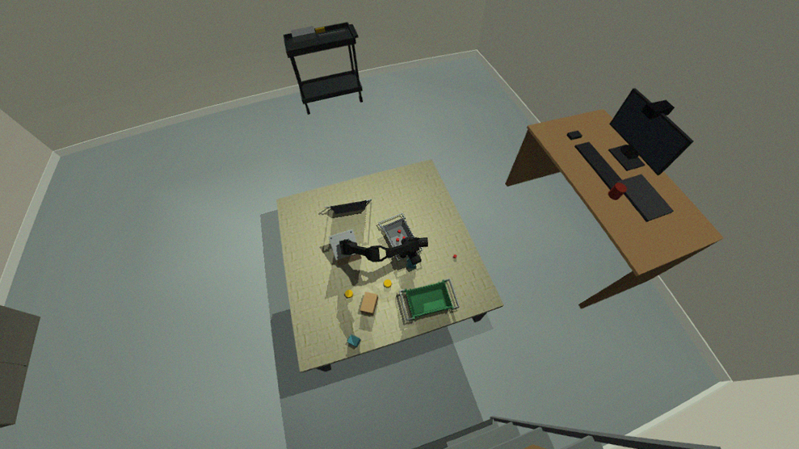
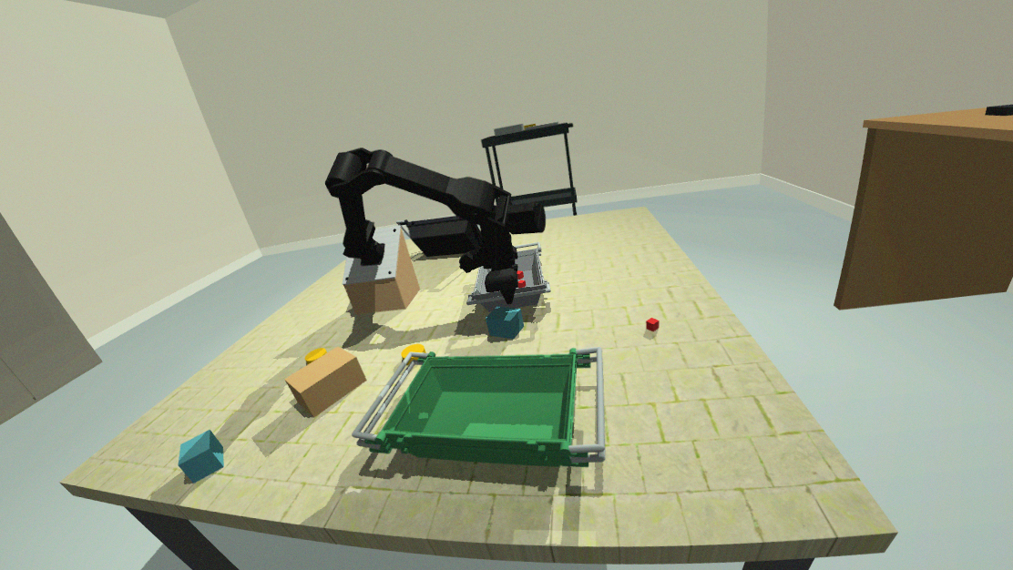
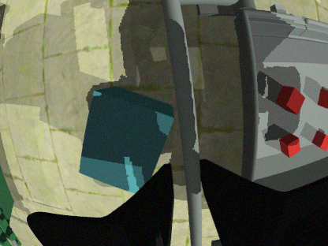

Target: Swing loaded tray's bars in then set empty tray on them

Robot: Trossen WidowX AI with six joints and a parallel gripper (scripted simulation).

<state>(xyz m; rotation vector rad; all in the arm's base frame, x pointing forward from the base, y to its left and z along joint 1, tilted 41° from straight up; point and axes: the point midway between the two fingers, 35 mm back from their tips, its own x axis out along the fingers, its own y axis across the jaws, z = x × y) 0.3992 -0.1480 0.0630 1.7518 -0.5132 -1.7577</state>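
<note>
Right now the black tray is 31 cm behind my gripper tip, 51 cm to the left of it and 3 cm above it. Round my gripper tip: tan box (34 cm behind, 23 cm to the right, 2 cm below).
</note>
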